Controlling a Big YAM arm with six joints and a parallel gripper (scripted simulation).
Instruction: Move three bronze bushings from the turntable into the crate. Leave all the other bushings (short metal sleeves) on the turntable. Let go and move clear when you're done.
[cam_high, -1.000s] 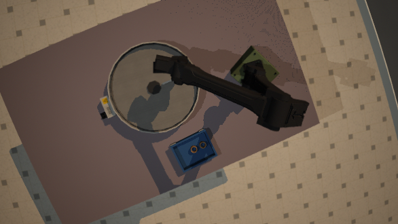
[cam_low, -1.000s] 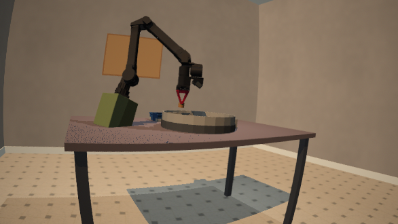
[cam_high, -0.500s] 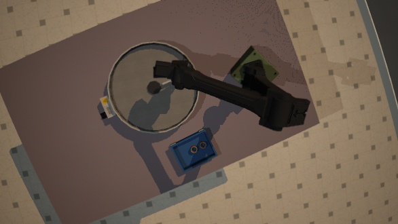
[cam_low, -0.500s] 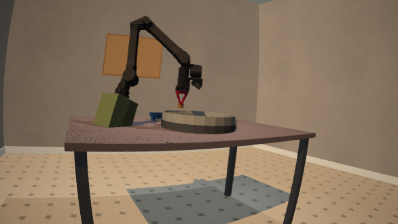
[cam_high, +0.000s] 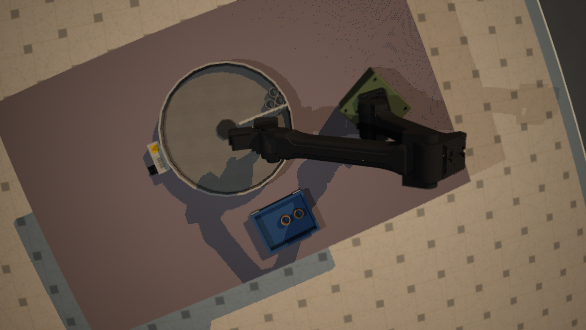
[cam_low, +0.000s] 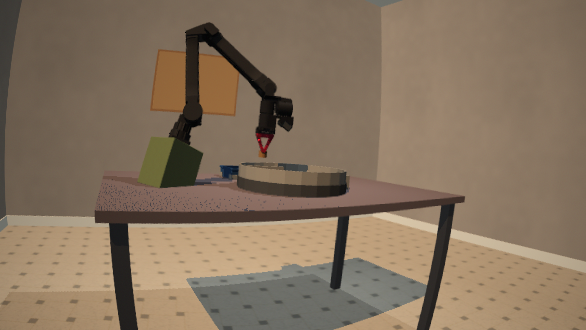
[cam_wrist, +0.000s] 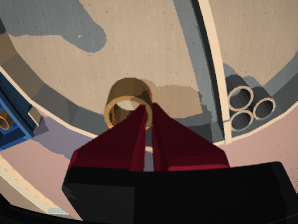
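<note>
My gripper is now 20 mm short of the blue crate, 300 mm to the right of it and 120 mm above it. Round my hand: turntable (110 mm ahead, 50 mm to the right, 90 mm below).
</note>
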